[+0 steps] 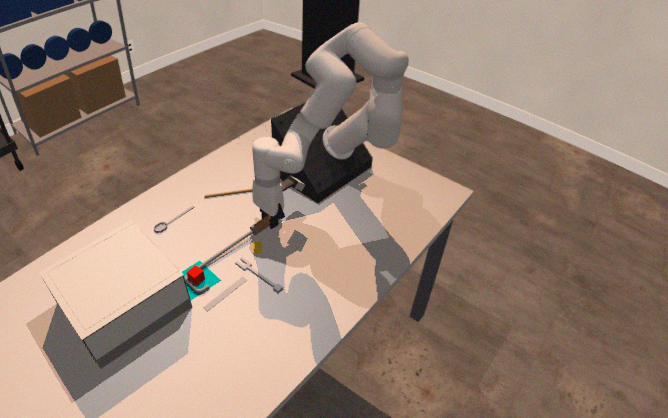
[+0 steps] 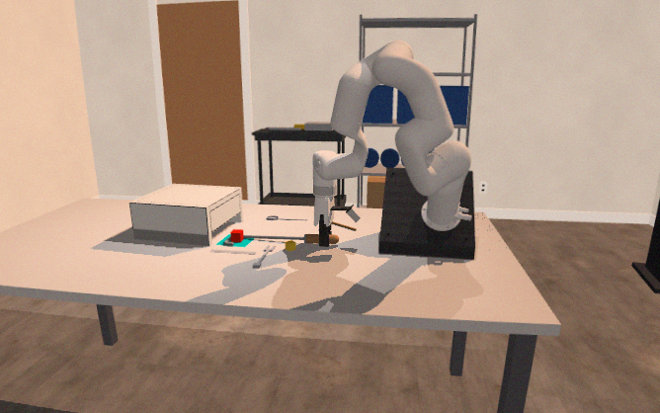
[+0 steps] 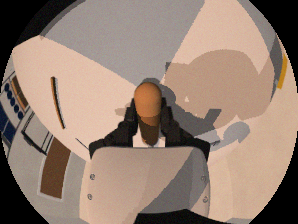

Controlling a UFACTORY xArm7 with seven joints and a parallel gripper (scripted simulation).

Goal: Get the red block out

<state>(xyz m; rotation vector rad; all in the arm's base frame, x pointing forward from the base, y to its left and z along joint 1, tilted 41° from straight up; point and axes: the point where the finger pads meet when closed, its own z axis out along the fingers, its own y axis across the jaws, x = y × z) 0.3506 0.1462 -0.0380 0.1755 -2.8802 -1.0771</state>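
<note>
Now: hand 100 mm short of the yellow block, 70 mm to the right of it and 10 mm above it. Also, from my hand: grey wrench (150 mm to the left, 150 mm ahead, 20 mm below); long hook tool (150 mm ahead, 50 mm to the left, 10 mm below); wooden stick (210 mm to the right, 20 mm below, 20 mm ahead).
</note>
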